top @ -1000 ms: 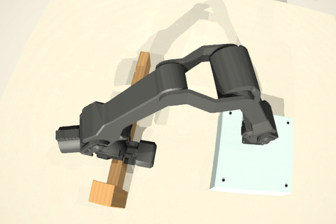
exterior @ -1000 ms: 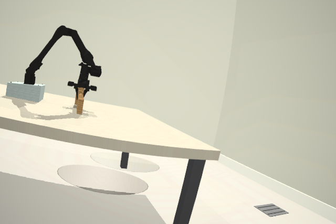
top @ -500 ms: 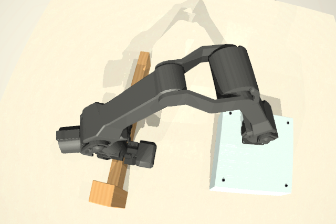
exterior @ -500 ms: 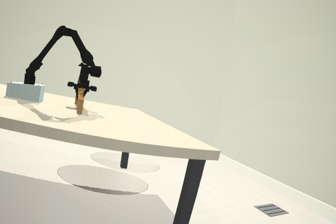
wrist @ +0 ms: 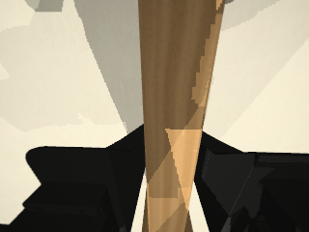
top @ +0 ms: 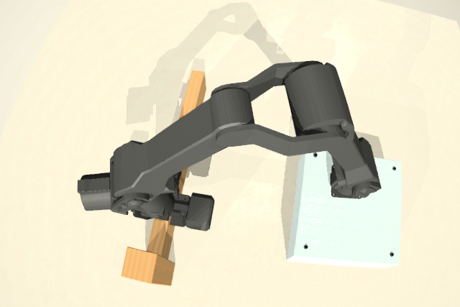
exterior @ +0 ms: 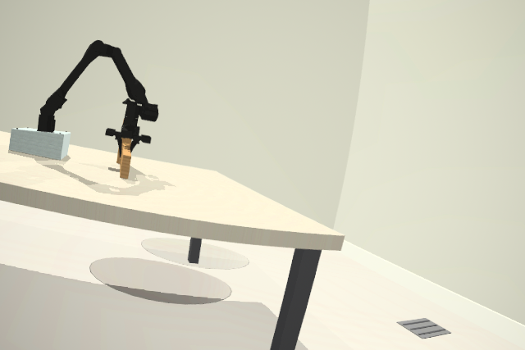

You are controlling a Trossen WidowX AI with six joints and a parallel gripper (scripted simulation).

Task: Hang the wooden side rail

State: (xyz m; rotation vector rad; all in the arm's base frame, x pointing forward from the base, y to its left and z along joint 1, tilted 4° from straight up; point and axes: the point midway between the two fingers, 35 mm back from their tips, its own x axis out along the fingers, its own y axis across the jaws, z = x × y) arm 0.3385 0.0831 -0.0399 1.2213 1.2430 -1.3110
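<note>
Now: gripper tip 11 cm to the right of the headboard post and 5 cm below it.
</note>
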